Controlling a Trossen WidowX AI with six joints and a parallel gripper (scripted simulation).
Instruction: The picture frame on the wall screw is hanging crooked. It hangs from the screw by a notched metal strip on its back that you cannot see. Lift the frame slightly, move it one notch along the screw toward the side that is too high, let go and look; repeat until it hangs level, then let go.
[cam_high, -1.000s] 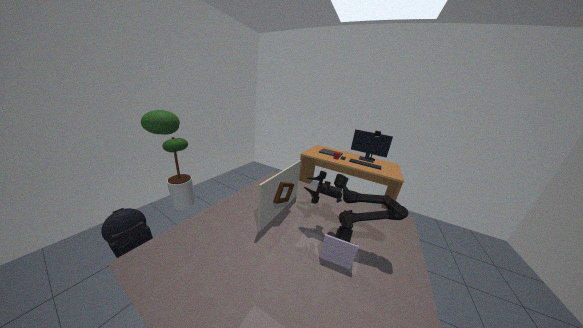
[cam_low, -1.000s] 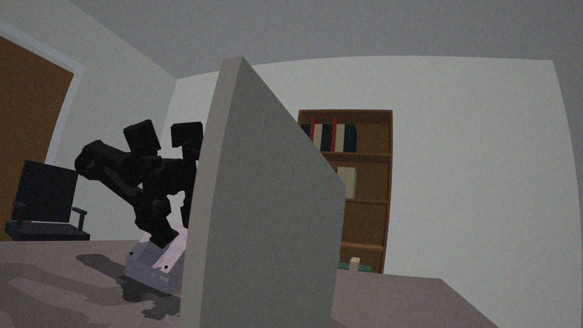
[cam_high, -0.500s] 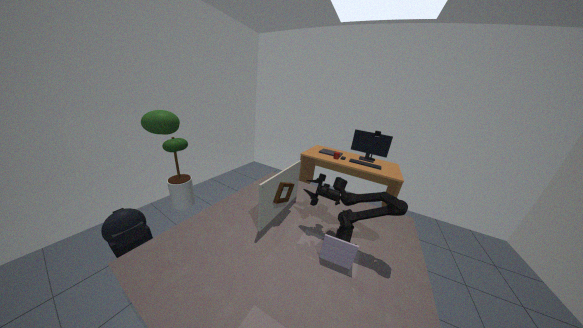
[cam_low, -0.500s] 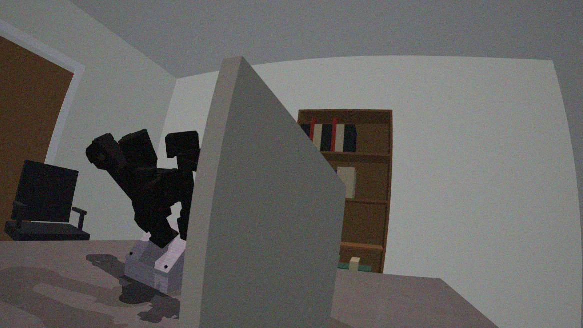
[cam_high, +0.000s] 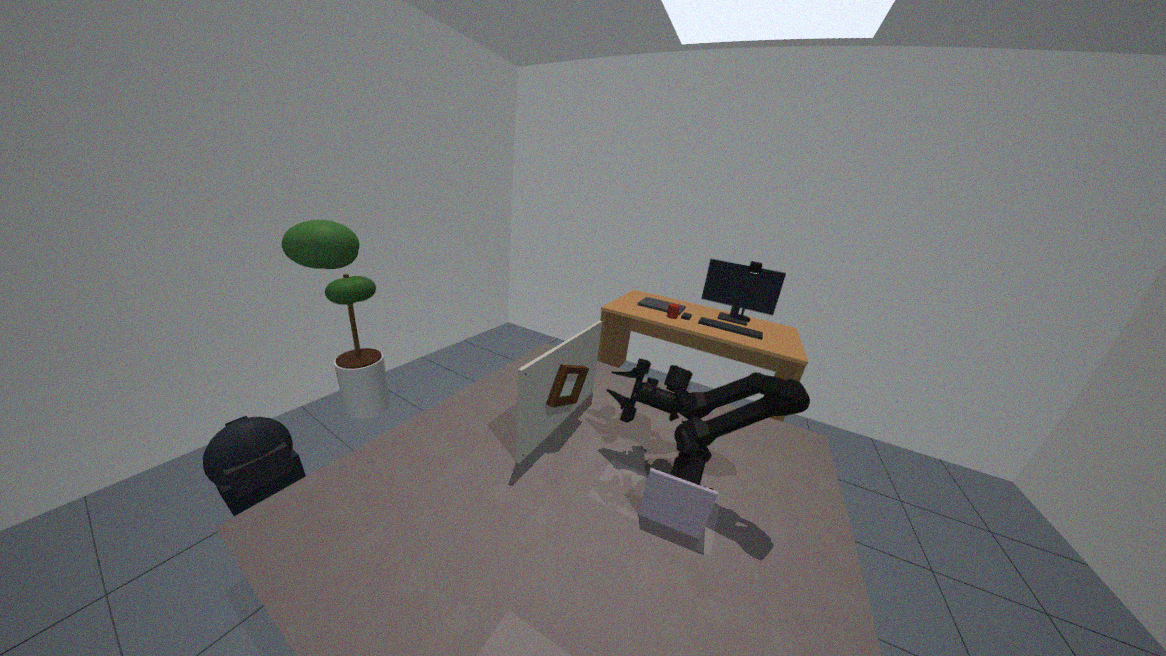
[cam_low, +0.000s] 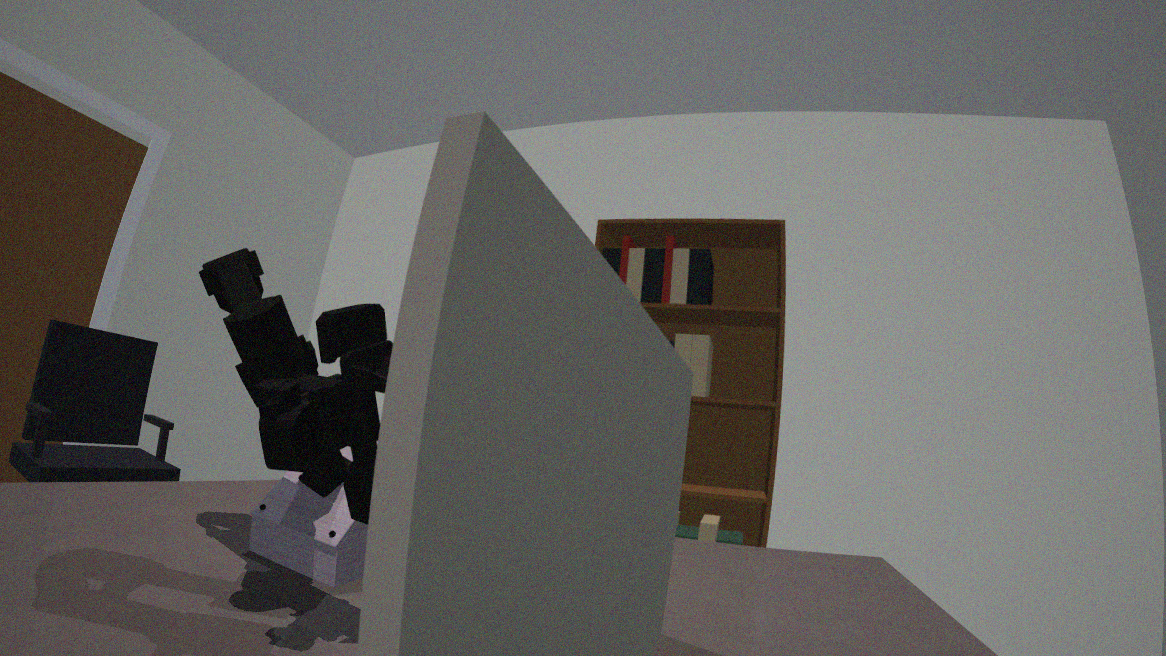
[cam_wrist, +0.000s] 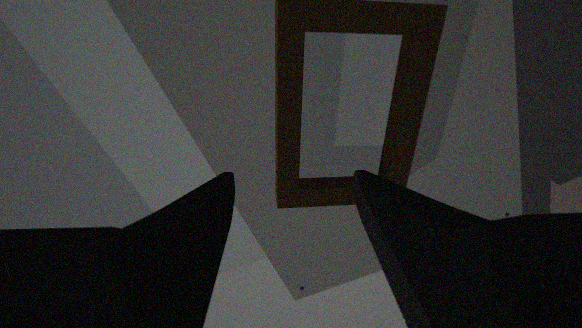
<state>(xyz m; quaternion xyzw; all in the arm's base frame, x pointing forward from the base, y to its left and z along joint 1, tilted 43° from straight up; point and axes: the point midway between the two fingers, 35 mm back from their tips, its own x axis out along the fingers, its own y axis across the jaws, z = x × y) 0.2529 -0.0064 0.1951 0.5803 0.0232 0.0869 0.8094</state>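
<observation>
Now: gripper tip 13 cm short of the brown wooden picture frame, 4 cm to the right of it and 5 cm above it. From my gripper tip the other things lie so: wall panel (14 cm ahead, 2 cm to the left, 6 cm below).
</observation>
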